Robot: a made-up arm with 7 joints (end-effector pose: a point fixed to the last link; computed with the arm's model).
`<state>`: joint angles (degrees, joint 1 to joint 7).
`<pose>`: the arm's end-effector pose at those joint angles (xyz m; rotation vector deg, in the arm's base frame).
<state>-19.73 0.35 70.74 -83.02 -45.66 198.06 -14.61</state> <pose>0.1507 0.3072 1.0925 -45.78 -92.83 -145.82</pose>
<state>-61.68 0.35 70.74 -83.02 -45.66 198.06 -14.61</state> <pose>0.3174 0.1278 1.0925 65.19 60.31 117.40</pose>
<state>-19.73 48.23 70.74 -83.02 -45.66 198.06 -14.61</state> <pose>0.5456 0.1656 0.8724 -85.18 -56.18 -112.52</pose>
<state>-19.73 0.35 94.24 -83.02 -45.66 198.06 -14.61</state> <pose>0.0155 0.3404 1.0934 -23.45 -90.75 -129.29</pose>
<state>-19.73 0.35 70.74 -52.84 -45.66 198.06 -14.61</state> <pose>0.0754 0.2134 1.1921 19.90 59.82 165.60</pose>
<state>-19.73 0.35 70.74 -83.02 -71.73 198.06 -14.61</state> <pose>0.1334 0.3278 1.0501 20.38 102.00 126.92</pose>
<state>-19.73 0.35 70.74 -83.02 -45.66 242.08 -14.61</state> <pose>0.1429 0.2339 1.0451 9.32 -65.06 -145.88</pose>
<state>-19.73 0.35 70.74 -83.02 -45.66 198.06 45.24</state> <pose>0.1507 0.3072 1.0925 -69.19 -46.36 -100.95</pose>
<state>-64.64 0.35 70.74 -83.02 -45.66 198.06 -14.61</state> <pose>0.3236 0.1112 1.0925 66.07 58.04 115.11</pose>
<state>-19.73 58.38 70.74 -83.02 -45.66 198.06 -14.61</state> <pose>0.5989 0.1465 0.7861 -90.96 -48.30 -104.23</pose>
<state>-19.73 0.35 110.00 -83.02 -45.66 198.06 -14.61</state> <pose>-0.0778 0.3308 1.0939 -10.14 -87.91 -117.41</pose>
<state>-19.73 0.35 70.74 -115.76 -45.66 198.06 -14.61</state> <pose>0.1844 0.3504 0.9326 -68.45 -118.02 -108.93</pose>
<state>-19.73 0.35 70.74 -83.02 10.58 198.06 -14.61</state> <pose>0.2261 0.2413 1.1233 -73.80 -34.38 -117.28</pose>
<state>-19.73 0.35 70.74 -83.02 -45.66 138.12 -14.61</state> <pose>0.2368 0.3862 1.0893 97.93 88.82 82.41</pose>
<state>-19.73 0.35 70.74 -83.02 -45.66 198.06 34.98</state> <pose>0.1507 0.3072 1.0925 -66.76 -53.97 -109.15</pose>
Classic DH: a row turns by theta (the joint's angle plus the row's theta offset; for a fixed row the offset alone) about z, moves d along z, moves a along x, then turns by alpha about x. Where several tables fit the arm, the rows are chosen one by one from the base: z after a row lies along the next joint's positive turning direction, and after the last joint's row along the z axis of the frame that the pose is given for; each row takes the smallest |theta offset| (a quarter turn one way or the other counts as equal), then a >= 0, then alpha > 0; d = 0 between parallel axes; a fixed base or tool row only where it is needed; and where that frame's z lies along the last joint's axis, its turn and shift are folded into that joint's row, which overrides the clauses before.
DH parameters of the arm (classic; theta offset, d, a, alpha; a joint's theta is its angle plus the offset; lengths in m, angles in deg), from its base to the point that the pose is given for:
joint 1: 0 0.51 0 -90
joint 2: 0 0 0 90
joint 3: 0 0.409 0.088 90
joint 4: 0 0 -0.065 -90
joint 5: 0 0.3 0 90
joint 6: 0 0 0.117 90
joint 7: 0 0 0 0

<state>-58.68 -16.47 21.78 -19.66 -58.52 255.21 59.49</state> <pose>-0.0162 0.1257 1.1140 -13.53 99.51 118.85</pose>
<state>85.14 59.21 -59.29 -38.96 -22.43 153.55 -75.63</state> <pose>0.1996 0.7252 0.8016 6.39 95.72 47.71</pose>
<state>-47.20 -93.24 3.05 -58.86 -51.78 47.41 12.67</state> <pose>-0.4676 0.4457 0.8871 59.21 -109.78 86.53</pose>
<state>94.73 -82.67 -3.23 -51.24 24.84 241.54 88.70</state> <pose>0.0820 -0.5913 0.7558 91.74 14.17 26.57</pose>
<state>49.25 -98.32 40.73 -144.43 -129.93 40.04 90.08</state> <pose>-0.3075 -0.0309 0.8334 -14.71 -112.79 126.36</pose>
